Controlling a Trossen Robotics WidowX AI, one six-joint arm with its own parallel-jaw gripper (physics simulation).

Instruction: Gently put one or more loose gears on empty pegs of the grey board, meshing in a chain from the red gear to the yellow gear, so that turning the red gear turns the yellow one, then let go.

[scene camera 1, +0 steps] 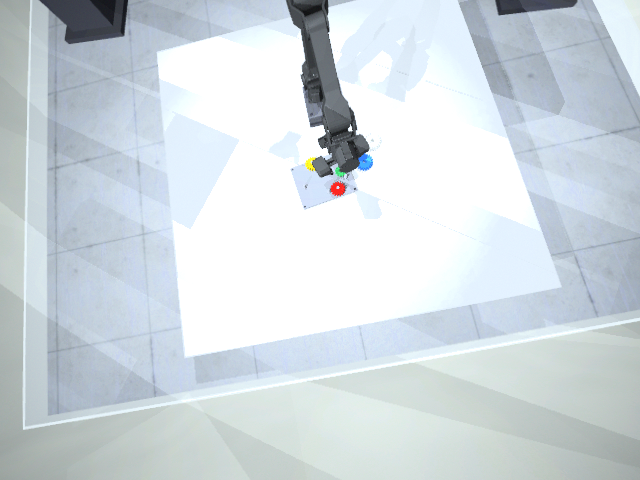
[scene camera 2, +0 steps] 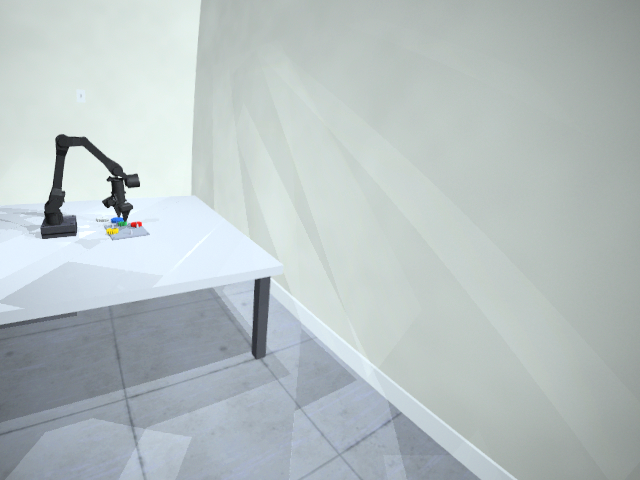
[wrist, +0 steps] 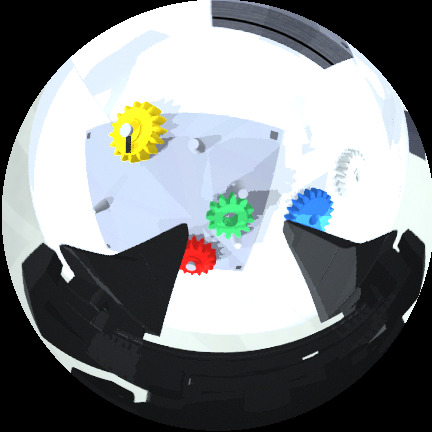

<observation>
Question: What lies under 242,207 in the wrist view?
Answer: A green gear.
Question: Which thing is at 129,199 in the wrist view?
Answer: A grey board.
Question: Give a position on a red gear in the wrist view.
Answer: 203,256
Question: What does the white gear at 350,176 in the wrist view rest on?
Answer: The table.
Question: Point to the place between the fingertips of my gripper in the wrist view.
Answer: At 236,227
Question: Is my gripper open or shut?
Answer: Open.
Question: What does my gripper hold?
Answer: Nothing.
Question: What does the blue gear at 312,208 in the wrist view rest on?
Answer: The table.
</observation>
